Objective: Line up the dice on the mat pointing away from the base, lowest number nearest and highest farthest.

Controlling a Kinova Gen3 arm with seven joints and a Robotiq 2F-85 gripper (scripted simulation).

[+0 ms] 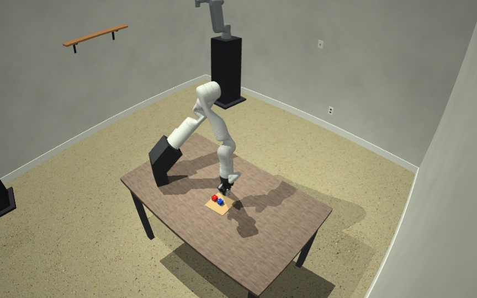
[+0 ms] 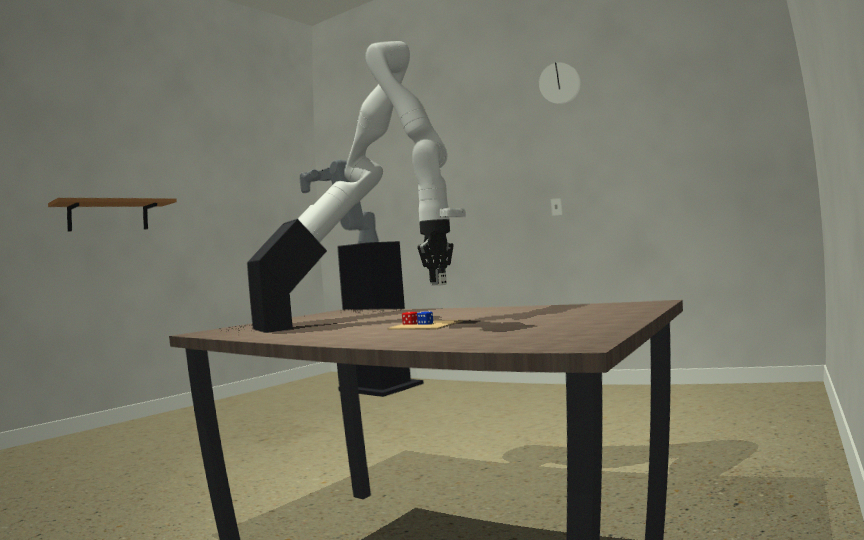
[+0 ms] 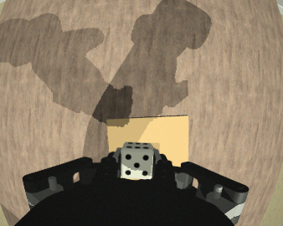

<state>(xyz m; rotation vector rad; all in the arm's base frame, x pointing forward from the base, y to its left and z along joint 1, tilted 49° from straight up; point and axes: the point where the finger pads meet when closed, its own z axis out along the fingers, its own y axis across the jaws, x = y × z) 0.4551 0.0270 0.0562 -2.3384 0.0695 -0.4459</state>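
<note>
The blue die is 100 mm below my hand, 30 mm behind it and 20 mm to the right of it. Also, from my hand: tan mat (120 mm below, 30 mm behind, 20 mm to the right); red die (100 mm below, 80 mm behind, 30 mm to the right); white die (10 mm below).
</note>
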